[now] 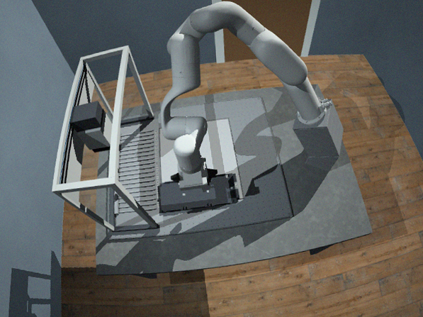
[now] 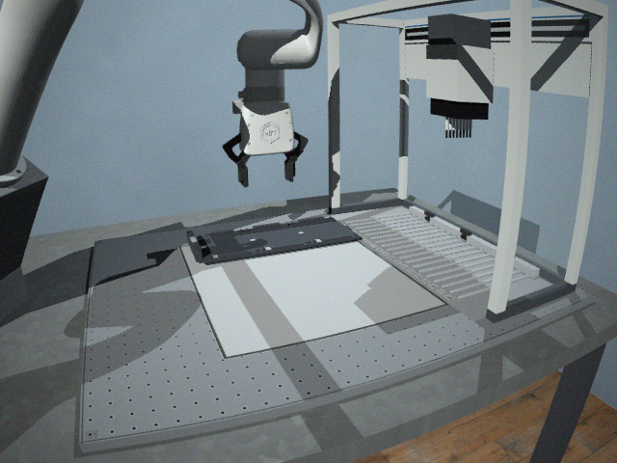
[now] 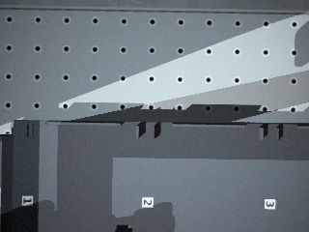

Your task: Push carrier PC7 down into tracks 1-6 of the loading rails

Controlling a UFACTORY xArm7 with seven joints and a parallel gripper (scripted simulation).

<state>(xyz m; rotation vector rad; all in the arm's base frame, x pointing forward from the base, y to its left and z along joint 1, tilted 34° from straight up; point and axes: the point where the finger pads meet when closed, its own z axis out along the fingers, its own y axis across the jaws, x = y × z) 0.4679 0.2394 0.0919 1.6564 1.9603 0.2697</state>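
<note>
The carrier PC7 is 11 cm below my hand, 1 cm to the right of it and 1 cm ahead of it. Also, from my hand: dark pipetting head: 35 cm ahead, 22 cm above, 13 cm to the right.
</note>
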